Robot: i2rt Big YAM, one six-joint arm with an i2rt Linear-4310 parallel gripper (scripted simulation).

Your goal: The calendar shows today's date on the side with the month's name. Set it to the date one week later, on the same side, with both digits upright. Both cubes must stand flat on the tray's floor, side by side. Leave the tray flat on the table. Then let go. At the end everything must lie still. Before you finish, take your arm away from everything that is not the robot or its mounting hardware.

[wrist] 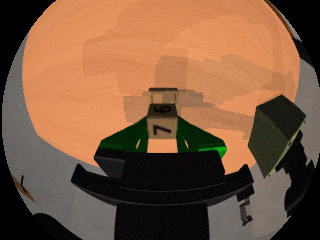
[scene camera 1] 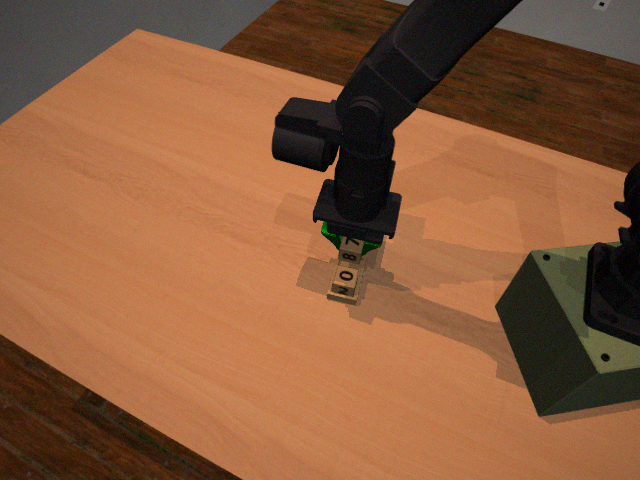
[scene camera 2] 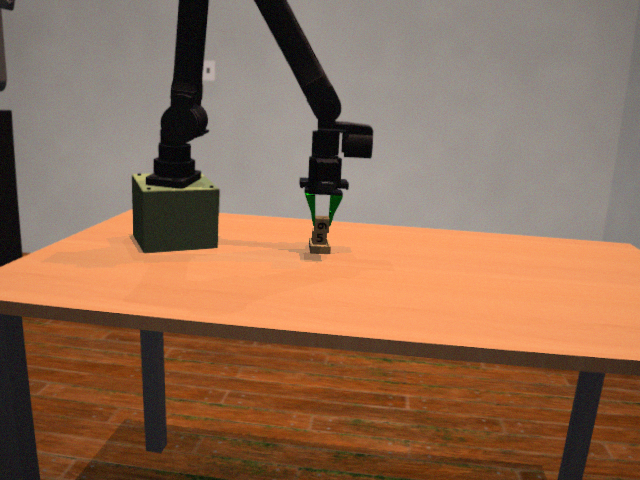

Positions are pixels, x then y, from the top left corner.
Scene:
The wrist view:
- my gripper: 162,119
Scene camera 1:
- my gripper: 351,249
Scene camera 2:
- my gripper: 321,225

